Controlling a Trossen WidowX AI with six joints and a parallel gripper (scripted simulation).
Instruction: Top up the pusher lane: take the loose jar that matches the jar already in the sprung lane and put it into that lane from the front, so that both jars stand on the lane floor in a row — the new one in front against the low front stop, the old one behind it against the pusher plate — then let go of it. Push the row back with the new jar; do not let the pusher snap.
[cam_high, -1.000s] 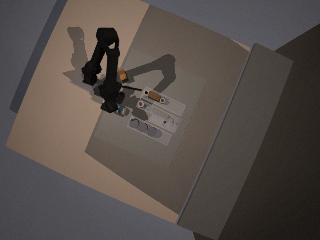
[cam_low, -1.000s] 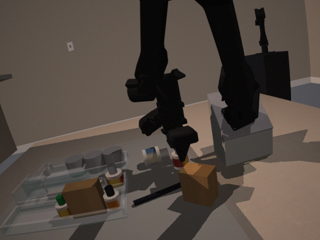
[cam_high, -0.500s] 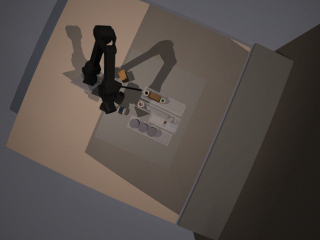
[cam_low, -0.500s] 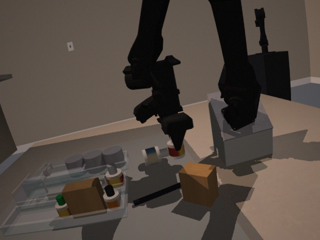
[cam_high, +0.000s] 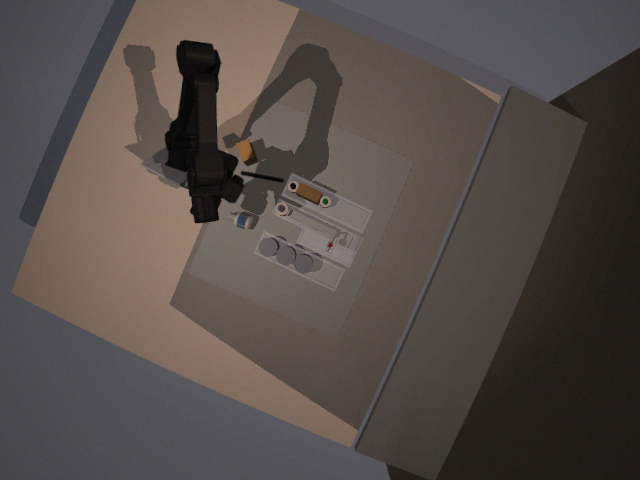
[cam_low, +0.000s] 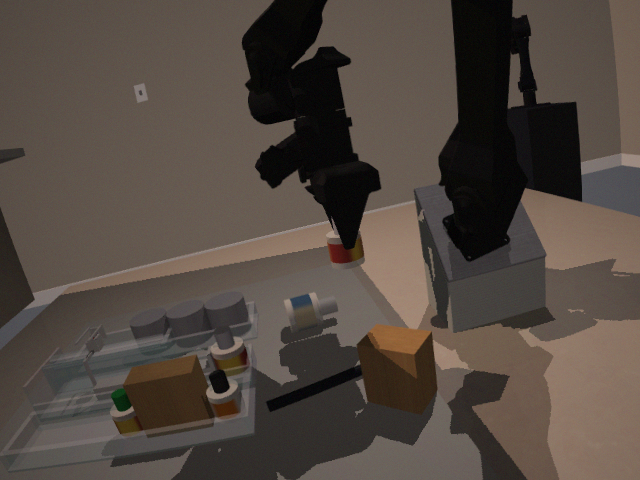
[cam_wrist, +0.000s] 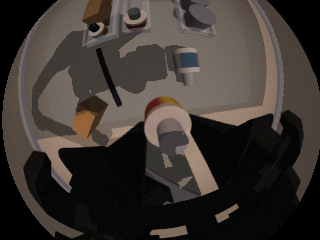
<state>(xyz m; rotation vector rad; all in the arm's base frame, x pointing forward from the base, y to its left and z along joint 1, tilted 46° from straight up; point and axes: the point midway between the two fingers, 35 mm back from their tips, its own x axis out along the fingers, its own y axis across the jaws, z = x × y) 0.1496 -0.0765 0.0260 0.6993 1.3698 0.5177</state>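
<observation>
My gripper tip is now 18 cm short of the black-capped jar, 9 cm to the right of it and 9 cm above it. Also, from my gripper tip: black rod (7 cm ahead, 9 cm to the left, 12 cm below); pusher plate (28 cm ahead, 3 cm to the right, 8 cm below); blue-labelled jar (5 cm ahead, 7 cm to the right, 10 cm below).
</observation>
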